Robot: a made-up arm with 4 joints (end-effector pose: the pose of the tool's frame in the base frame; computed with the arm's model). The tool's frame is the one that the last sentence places.
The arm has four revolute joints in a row. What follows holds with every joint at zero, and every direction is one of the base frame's. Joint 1 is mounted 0.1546 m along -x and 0.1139 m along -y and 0.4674 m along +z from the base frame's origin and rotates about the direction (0.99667, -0.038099, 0.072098), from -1.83 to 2.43 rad. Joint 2 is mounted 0.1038 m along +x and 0.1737 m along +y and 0.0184 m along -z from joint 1 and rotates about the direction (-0.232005, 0.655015, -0.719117), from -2.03 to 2.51 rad. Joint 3 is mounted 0.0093 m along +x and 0.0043 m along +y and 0.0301 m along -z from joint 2 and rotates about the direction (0.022, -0.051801, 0.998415), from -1.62 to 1.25 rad. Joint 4 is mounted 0.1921 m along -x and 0.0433 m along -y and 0.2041 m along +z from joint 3 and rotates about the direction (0.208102, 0.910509, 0.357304), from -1.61 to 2.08 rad. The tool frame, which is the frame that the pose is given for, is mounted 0.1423 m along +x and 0.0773 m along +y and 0.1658 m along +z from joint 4; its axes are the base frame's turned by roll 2.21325, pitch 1.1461 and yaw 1.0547 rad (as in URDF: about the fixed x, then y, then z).
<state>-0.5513 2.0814 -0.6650 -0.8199</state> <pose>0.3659 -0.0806 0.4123 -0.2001 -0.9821 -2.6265</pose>
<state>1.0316 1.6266 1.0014 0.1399</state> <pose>0.1936 -0.1851 0.6912 -1.2066 -2.6501 0.0709</pose>
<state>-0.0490 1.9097 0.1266 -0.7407</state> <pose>0.3274 0.0531 0.6214 0.8214 0.5051 -2.3059</pose>
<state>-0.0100 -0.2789 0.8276 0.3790</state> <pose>-0.1442 0.0457 0.7241 0.1744 1.8473 0.1241</pose>
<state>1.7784 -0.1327 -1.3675 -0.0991</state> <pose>-0.0439 -0.4871 0.6398 -1.9419 -1.3462 0.4798</pose>
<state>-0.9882 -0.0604 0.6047 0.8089</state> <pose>-0.0698 0.1763 0.3925 -0.2018 1.8688 -1.4491</pose>
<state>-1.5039 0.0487 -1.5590 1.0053</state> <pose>0.0818 0.0382 0.3187 1.6070 -0.0675 -1.3905</pose>
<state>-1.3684 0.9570 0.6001 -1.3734</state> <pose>0.0143 0.3349 0.2931 -0.1424 -0.1056 -0.8205</pose>
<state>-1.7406 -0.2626 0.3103 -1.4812</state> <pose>-0.3399 0.1668 0.3236 -0.3732 0.2648 0.1298</pose>
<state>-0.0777 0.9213 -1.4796 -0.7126</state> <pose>0.2986 0.1505 0.6557 0.6856 -0.8549 -2.2777</pose>
